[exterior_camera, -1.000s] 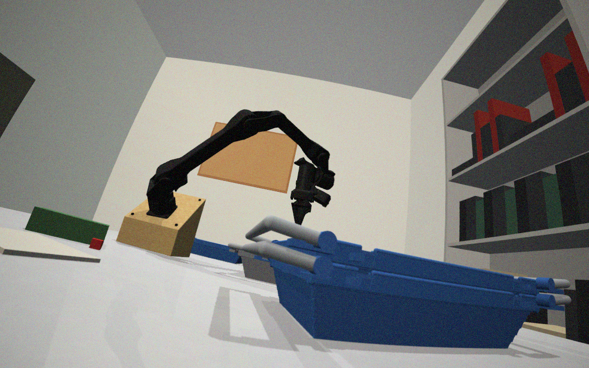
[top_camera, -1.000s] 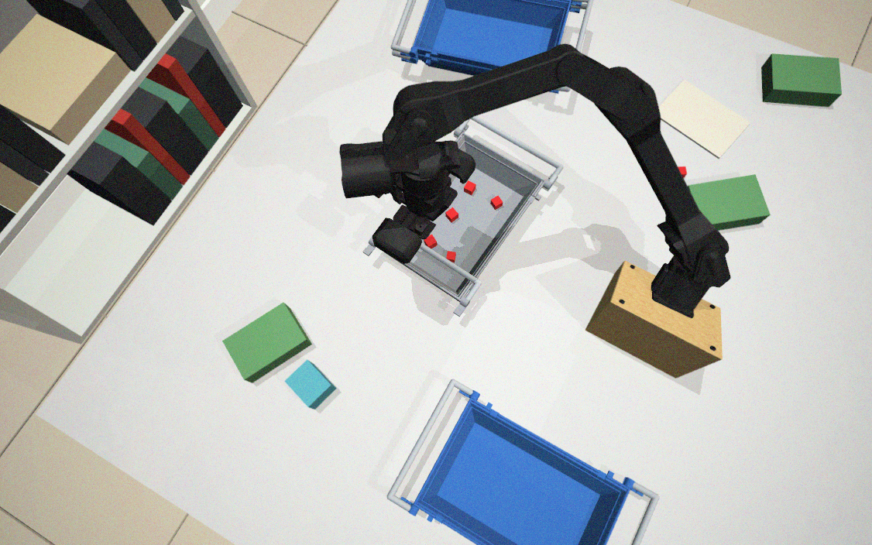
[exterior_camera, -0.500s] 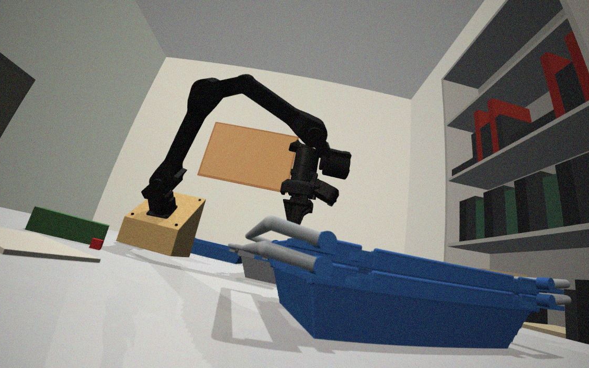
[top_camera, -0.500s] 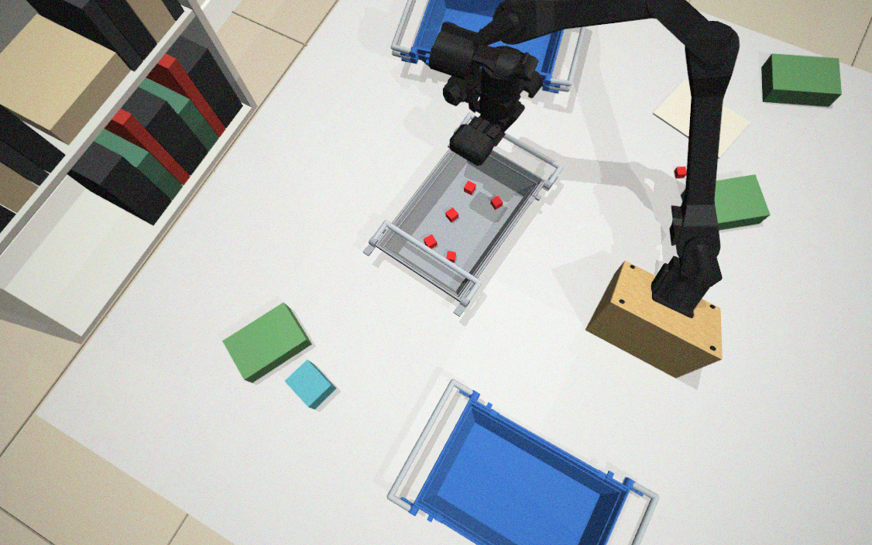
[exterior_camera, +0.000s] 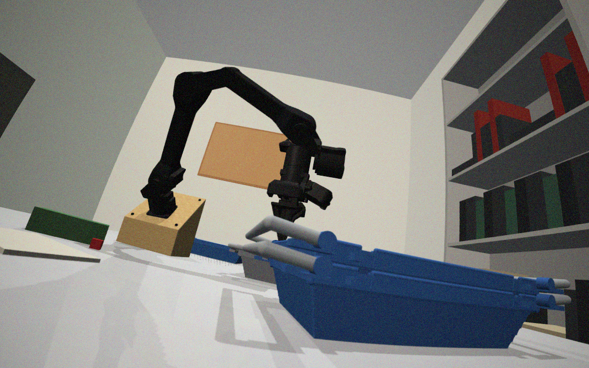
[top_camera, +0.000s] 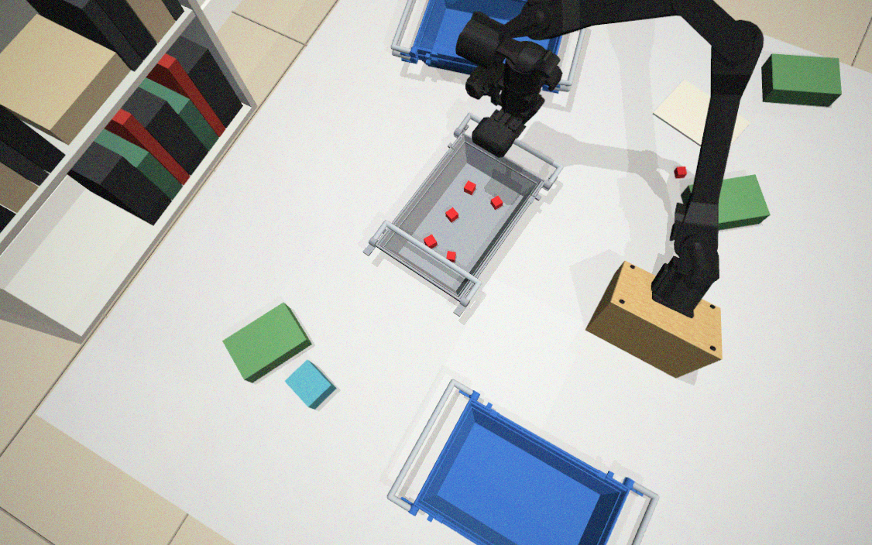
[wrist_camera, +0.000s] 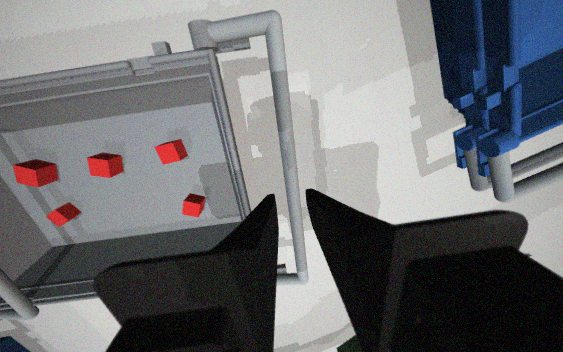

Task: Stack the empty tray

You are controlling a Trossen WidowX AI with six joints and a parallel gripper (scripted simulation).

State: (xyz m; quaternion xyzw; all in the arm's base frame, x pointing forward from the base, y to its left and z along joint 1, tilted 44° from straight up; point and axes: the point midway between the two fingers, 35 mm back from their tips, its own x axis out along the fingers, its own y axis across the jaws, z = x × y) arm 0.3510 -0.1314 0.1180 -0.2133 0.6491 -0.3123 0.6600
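Now: gripper tip 27 cm past the blue tray, 54 cm to the right of it and 4 cm above it. Also, from my gripper tip: cream sheet (29 cm behind, 24 cm to the right, 9 cm below); then red block (30 cm behind, 11 cm to the right, 8 cm below); then cyan block (11 cm ahead, 55 cm to the left, 7 cm below).
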